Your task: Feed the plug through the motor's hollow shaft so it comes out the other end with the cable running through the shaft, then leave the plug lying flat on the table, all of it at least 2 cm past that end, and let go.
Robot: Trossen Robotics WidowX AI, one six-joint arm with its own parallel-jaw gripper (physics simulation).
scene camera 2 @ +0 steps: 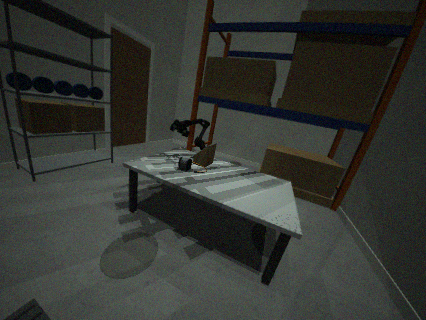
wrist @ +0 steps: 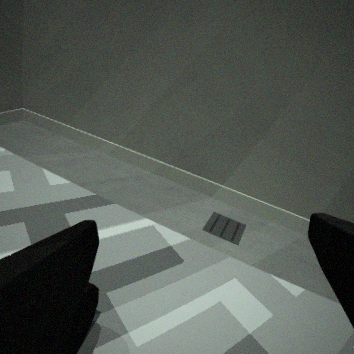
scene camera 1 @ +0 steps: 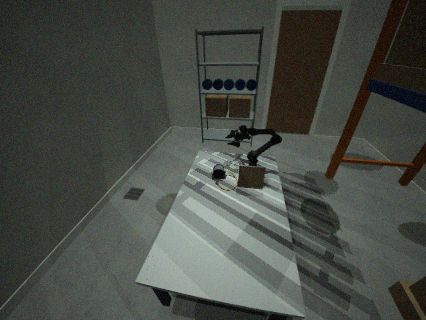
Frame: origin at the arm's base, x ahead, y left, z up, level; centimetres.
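Seen in the pictures: gripper, fingertip midpoint: (scene camera 2: 177, 133) (wrist: 203, 228) (scene camera 1: 226, 140); arm's base at its link origin: (scene camera 2: 204, 149) (scene camera 1: 252, 168).
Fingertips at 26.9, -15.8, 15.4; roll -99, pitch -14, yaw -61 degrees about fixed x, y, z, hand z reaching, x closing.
Pixels of each thing's top centre, then the offset from my fingertips to it, as dx, dy, dz. "spot": a spot on its surface instead. Level surfaces: height alone.
- motor at its top centre: (scene camera 1: 219, 167) (scene camera 2: 186, 158) +2.8, +15.5, -19.3
- thin orange cable at a spot on its surface: (scene camera 1: 230, 189) spot: -11.1, +31.4, -28.9
- table at its surface level: dz -29.5
The motor (scene camera 1: 218, 172) (scene camera 2: 185, 163), a dark cylinder, stands on the table near the arm's end. A thin orange cable (scene camera 1: 228, 190) curves in a loop on the table between the motor and a brown panel. The plug is too small and dark to make out, and I cannot tell whether any cable is in the shaft. My gripper (scene camera 1: 229, 140) (scene camera 2: 173, 126) (wrist: 203, 228) is open, raised above the table. In the wrist view its two black fingers stand wide apart with nothing between them. A dark rounded shape at the lower left there is mostly hidden by a finger.
An upright brown panel (scene camera 1: 251, 177) (scene camera 2: 205, 155) stands on the table (scene camera 1: 195, 260) (scene camera 2: 275, 205) in front of the arm's base, right of the motor in the first scene view. A shelf rack (scene camera 1: 230, 32) stands behind the arm. A floor grate (scene camera 1: 134, 194) (wrist: 224, 228) lies beyond the table edge.
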